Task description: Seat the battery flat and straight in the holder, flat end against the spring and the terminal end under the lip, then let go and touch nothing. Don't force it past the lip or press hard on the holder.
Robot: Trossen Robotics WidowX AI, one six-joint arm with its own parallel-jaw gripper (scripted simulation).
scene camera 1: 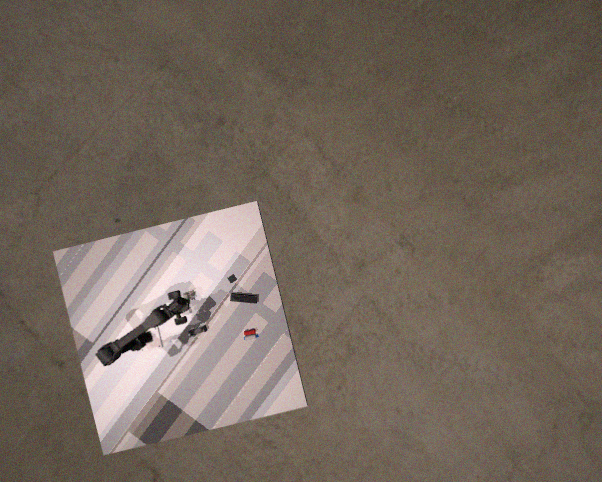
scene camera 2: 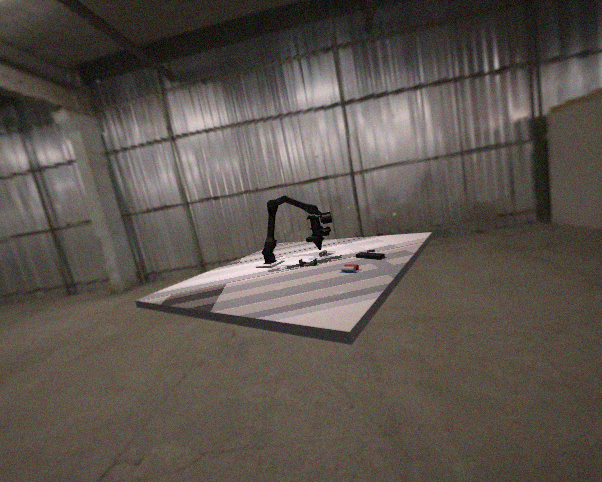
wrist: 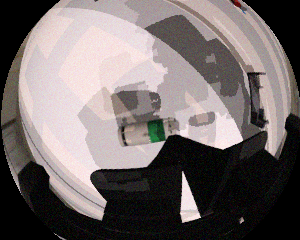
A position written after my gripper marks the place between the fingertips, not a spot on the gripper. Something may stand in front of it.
My gripper (wrist: 173, 139) is shut, holding nothing. I also see a battery (wrist: 145, 132).
